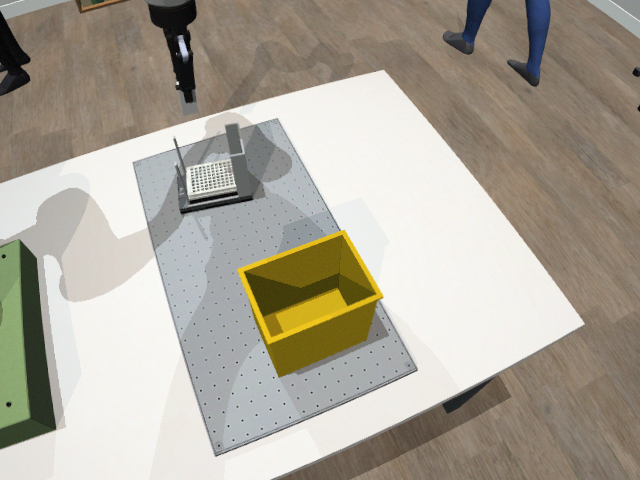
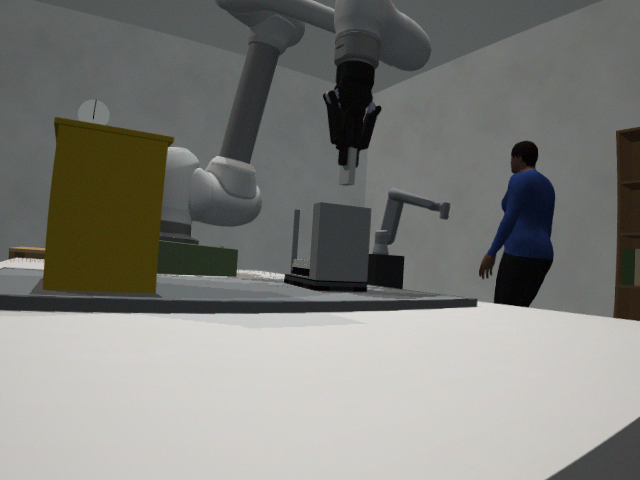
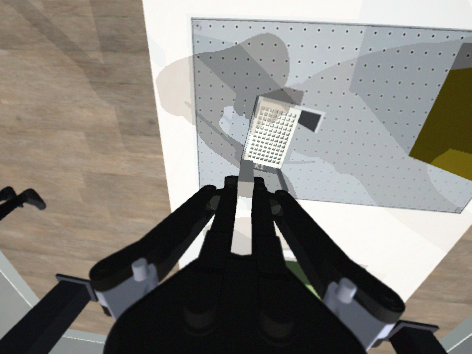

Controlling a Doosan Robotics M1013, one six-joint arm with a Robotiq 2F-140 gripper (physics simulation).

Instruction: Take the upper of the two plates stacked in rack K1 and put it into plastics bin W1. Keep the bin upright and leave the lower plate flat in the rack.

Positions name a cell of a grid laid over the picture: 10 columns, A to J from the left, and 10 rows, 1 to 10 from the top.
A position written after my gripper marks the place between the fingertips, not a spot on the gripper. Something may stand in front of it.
Observation:
In view: my gripper (image 2: F4), a yellow bin W1 (image 2: B5) and a white grid plate (image 1: D4).
The yellow bin W1 also shows in image 1 (image 1: E7). The white grid plate also shows in image 3 (image 3: F4). My gripper shows as well in image 1 (image 1: C3) and in image 3 (image 3: F5).

